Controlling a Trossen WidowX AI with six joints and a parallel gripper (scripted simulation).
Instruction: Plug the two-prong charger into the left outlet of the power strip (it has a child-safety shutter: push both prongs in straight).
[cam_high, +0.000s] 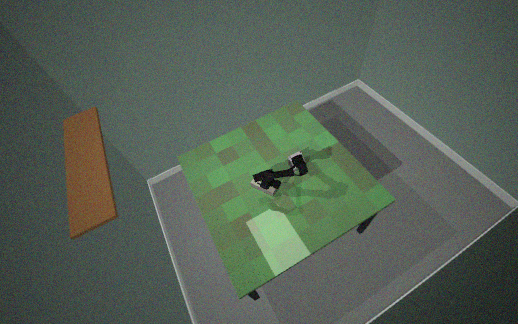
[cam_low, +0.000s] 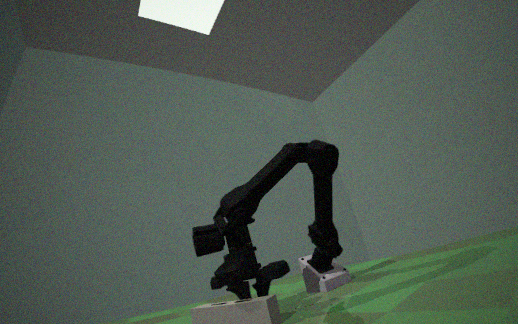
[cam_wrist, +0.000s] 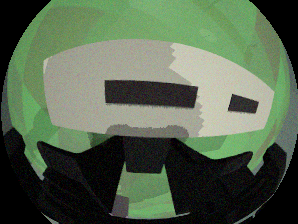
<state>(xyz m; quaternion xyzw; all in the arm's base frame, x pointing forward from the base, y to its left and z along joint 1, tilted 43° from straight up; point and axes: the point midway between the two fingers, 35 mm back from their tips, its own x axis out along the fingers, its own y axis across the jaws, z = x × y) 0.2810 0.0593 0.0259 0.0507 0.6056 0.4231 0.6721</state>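
Right now the dark charger is 20 mm ahead of my gripper tip, 10 mm to the left of it and 10 mm above it.
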